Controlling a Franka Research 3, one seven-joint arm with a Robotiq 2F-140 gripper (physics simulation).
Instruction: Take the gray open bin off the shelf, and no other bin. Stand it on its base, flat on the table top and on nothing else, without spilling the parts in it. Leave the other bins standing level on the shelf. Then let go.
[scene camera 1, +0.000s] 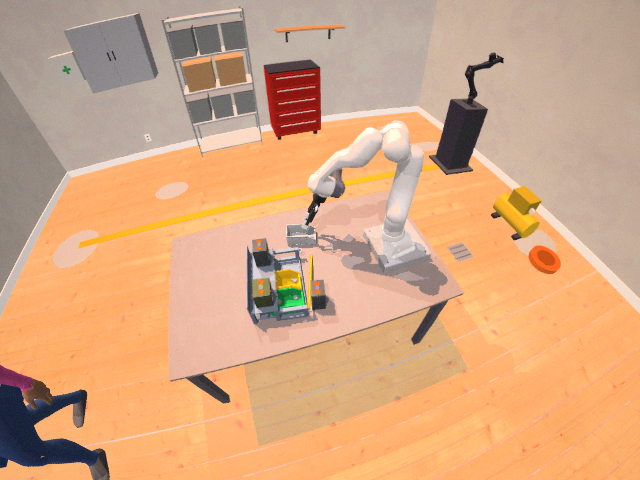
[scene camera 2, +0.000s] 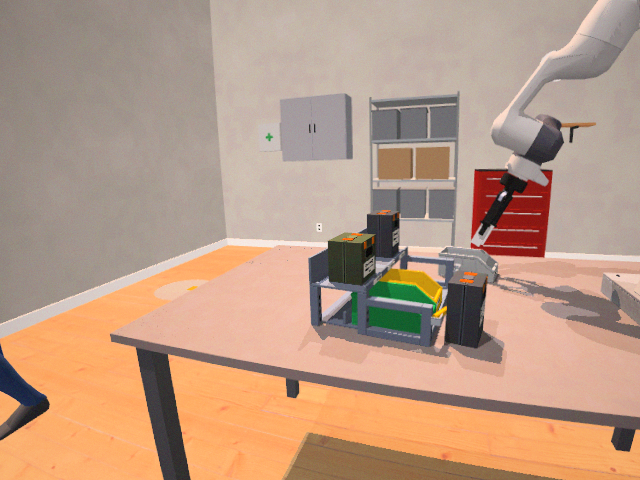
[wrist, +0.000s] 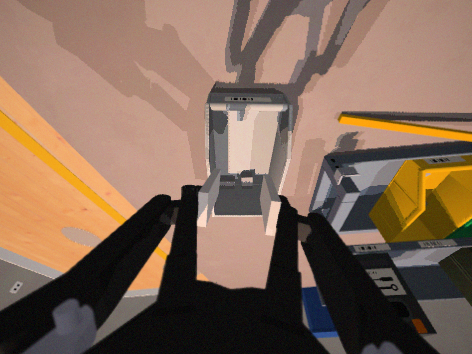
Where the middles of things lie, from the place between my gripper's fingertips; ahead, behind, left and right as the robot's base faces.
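Gray open bin (scene camera 2: 475, 260): my gripper is 70 mm above it, 10 mm to the right of it and 20 mm short of it. Yellow bin (scene camera 2: 425, 283): 60 mm below my hand, 170 mm ahead of it, 320 mm to the left of it. Green bin (scene camera 2: 386, 318): 60 mm below my hand, 180 mm ahead of it, 430 mm to the left of it.
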